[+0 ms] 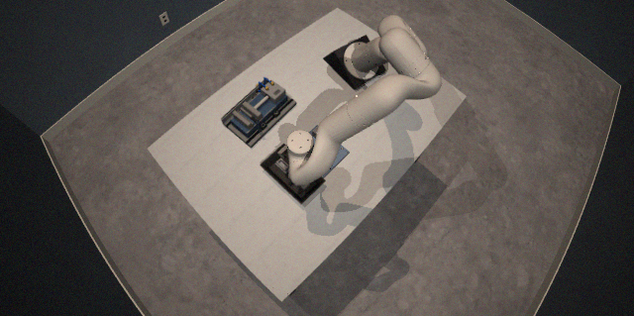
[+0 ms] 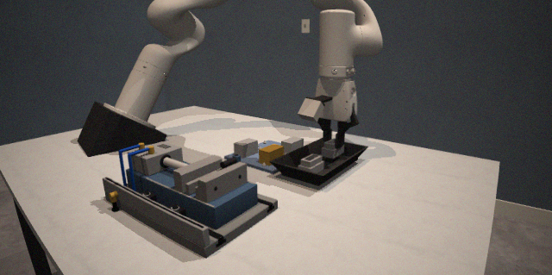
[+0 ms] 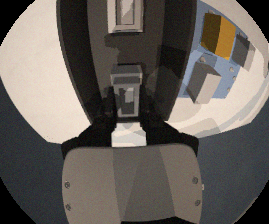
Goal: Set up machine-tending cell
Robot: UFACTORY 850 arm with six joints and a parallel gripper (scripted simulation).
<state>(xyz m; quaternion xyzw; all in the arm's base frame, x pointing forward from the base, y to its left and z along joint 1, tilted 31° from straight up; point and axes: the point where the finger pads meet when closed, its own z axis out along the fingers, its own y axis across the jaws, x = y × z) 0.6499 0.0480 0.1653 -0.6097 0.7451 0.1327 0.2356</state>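
My gripper is now 140 mm past the brass blank, 80 mm to the left of it and 40 mm above it. Round my hand: grey rail 450 mm to the right, 170 mm behind, 30 mm below; vise 350 mm to the right, 160 mm behind, 30 mm below.
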